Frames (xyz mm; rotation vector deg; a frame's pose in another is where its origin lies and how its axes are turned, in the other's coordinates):
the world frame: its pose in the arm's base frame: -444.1 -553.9 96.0 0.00 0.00 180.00
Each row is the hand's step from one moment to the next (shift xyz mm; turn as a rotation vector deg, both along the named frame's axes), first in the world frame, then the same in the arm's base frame.
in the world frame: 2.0 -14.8 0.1 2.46 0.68 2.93
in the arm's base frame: -2.0 14.8 0.1 -2.46 -0.68 2.93
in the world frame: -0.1 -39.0 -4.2 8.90 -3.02 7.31
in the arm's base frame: 0.1 39.0 -4.2 -8.90 3.02 7.31
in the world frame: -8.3 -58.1 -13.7 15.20 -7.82 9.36
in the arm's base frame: 8.3 58.1 -13.7 -15.20 7.82 9.36
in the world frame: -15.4 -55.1 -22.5 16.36 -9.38 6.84
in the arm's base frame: 15.4 55.1 -22.5 -16.36 9.38 6.84
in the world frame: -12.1 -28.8 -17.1 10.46 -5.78 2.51
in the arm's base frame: 12.1 28.8 -17.1 -10.46 5.78 2.51
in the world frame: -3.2 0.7 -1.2 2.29 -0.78 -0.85
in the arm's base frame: 3.2 -0.7 -1.2 -2.29 0.78 -0.85
